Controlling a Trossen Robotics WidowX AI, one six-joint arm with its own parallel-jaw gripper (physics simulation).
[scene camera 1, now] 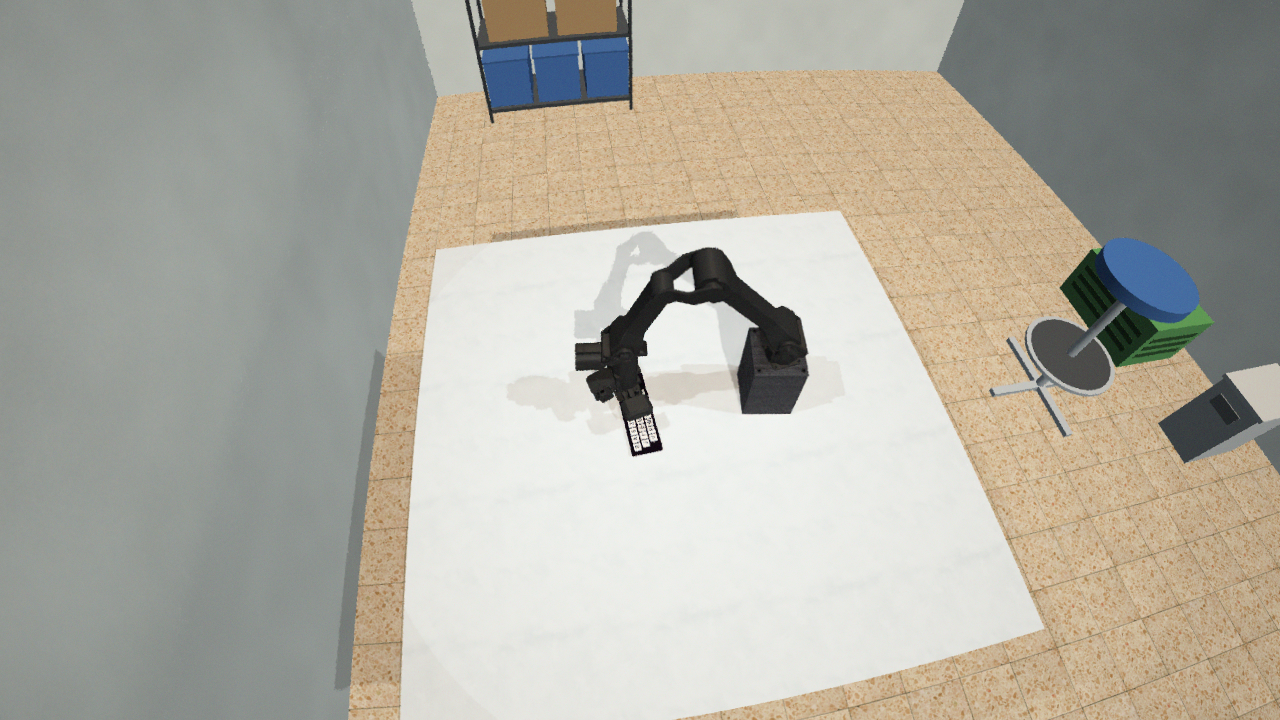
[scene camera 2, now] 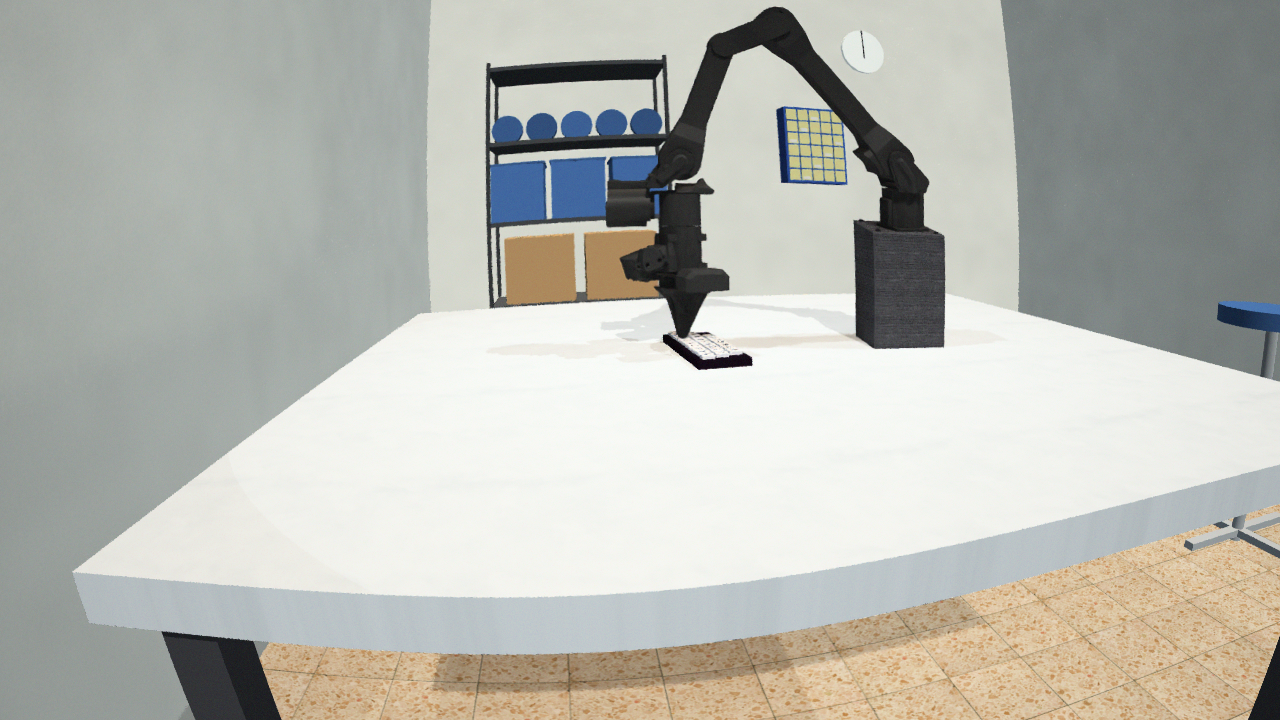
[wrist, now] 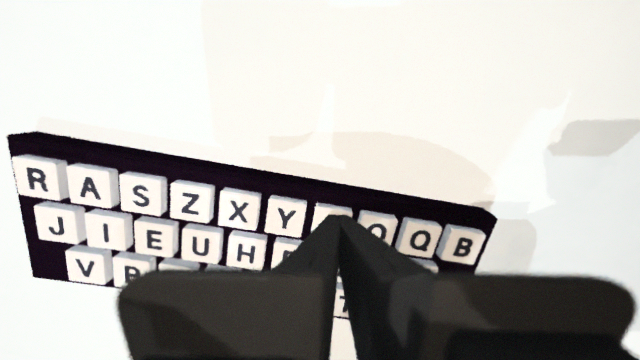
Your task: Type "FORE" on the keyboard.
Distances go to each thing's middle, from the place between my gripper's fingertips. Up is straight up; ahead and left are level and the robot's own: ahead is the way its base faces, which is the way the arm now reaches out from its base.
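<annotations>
From the keyboard (scene camera 2: 743, 360), my gripper is now 10 mm above it, 20 mm past it and 30 mm to the right of it.
</annotations>
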